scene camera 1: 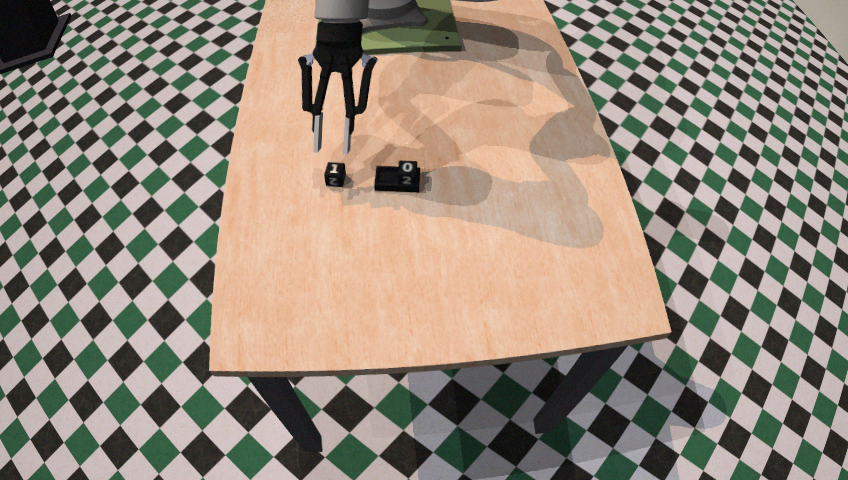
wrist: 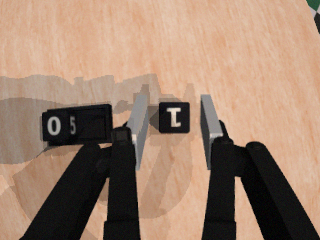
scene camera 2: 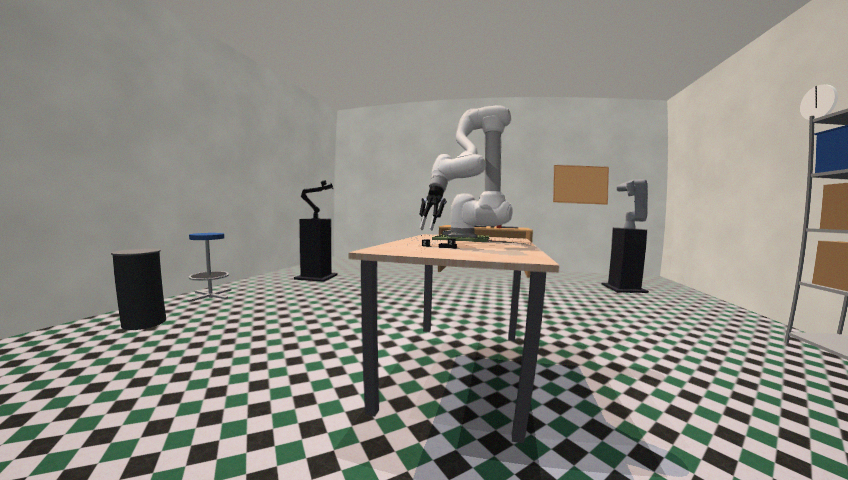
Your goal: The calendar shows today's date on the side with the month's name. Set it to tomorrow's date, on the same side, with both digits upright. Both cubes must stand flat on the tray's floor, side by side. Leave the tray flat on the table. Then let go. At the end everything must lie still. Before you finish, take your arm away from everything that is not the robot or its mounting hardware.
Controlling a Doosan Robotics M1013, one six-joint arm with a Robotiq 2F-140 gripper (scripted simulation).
Labels:
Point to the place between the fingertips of my gripper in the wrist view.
At 174, 109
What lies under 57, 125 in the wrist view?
A black cube.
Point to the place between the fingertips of my gripper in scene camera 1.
At 331, 151

